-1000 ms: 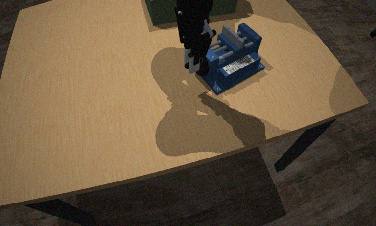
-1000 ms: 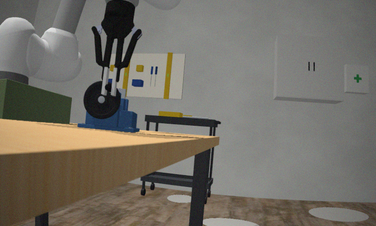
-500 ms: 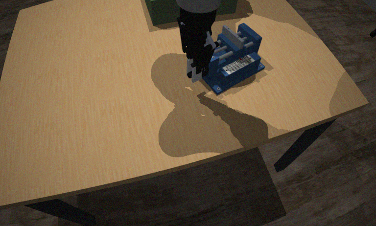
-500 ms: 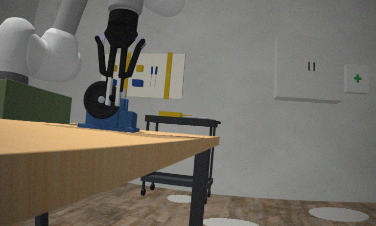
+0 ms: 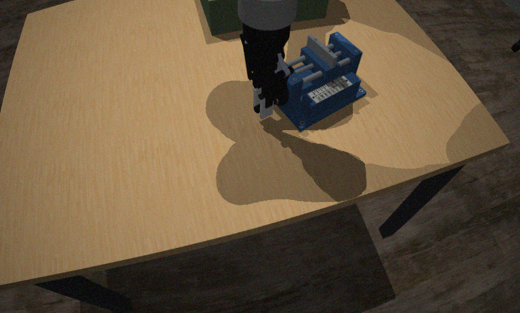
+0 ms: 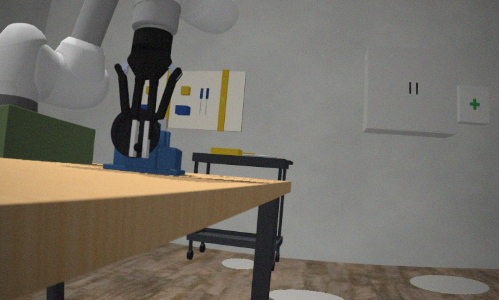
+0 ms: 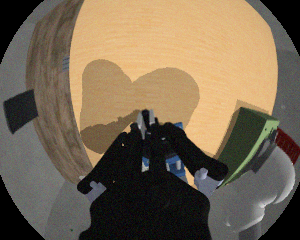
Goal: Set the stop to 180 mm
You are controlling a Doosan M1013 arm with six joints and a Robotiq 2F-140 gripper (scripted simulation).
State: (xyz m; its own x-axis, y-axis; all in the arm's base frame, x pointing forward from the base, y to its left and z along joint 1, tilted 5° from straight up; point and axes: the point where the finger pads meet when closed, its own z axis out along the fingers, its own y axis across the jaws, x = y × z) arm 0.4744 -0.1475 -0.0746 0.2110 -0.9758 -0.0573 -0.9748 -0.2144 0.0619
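Right now the handwheel is 1 cm behind my hand, 2 cm to the left of it and 1 cm below it. Also, from my hand: stop plate: 4 cm behind, 15 cm to the left, 3 cm above.
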